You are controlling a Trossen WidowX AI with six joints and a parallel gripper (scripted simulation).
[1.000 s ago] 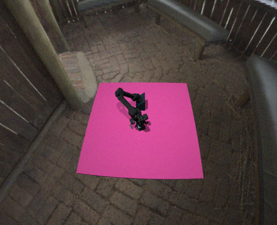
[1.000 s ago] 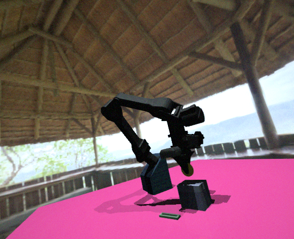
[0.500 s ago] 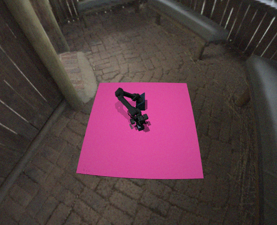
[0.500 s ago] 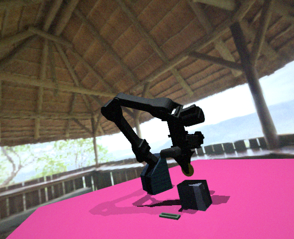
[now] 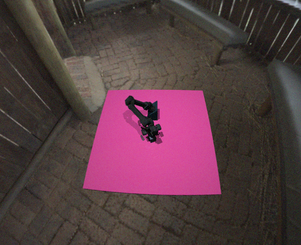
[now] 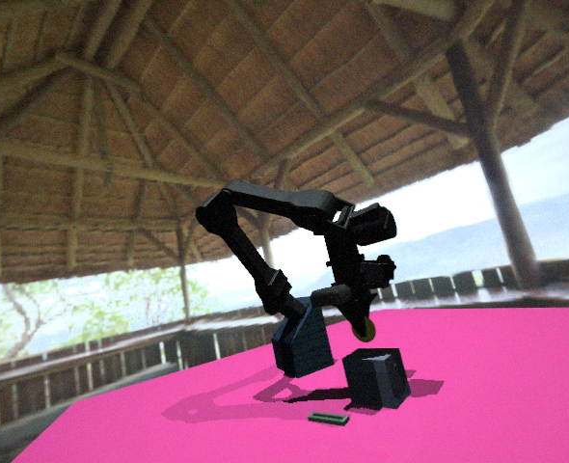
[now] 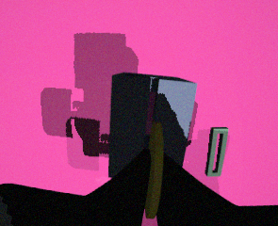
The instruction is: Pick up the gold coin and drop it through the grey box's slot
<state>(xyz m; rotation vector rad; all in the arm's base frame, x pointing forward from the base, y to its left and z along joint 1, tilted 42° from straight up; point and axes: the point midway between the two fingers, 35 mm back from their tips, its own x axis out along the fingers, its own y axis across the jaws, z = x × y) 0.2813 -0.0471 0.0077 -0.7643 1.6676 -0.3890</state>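
My gripper tip is 10 mm below the gold coin.
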